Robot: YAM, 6 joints.
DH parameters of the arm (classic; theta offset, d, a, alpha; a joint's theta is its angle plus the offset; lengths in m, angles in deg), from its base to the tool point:
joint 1: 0 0.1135 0.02 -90
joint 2: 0 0 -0.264 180
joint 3: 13.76 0 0.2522 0
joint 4: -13.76 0 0.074 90
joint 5: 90 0 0 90
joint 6: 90 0.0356 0 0
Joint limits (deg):
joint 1: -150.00..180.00
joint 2: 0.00..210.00
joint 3: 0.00..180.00
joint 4: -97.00..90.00
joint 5: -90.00..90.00
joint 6: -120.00..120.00
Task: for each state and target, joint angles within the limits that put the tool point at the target. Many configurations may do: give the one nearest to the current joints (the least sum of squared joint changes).
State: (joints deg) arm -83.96 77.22 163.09 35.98 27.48 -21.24
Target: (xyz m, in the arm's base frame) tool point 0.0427 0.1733 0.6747
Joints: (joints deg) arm -108.92 82.15 175.30 53.39 26.36 -21.24
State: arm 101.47 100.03 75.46 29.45 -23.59 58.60
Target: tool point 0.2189 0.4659 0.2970
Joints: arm 63.56 122.12 96.78 30.98 -18.76 58.60
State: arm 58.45 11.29 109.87 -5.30 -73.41 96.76
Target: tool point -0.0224 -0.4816 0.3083
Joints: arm 91.57 0.00 137.14 -34.31 -90.00 96.76
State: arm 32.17 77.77 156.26 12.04 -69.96 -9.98
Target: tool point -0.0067 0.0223 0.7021
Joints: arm 26.88 68.70 135.26 1.68 -40.08 -9.98
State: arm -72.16 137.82 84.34 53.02 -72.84 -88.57
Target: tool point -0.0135 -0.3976 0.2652
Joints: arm -96.99 106.97 64.46 57.22 -79.07 -88.57
